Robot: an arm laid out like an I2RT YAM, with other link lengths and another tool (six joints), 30 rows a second.
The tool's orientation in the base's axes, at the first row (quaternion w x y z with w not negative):
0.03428 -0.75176 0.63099 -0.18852
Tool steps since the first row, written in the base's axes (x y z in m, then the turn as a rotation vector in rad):
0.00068 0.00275 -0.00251 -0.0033 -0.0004 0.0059
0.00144 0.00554 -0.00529 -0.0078 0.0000 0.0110
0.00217 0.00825 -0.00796 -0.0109 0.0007 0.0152
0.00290 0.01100 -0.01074 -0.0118 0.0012 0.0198
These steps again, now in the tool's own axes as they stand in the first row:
-0.00316 -0.00046 0.00204 0.0014 0.0015 -0.0065
-0.00641 -0.00093 0.00434 0.0016 0.0041 -0.0127
-0.00956 -0.00139 0.00655 0.0015 0.0057 -0.0178
-0.01277 -0.00182 0.00885 0.0020 0.0051 -0.0224

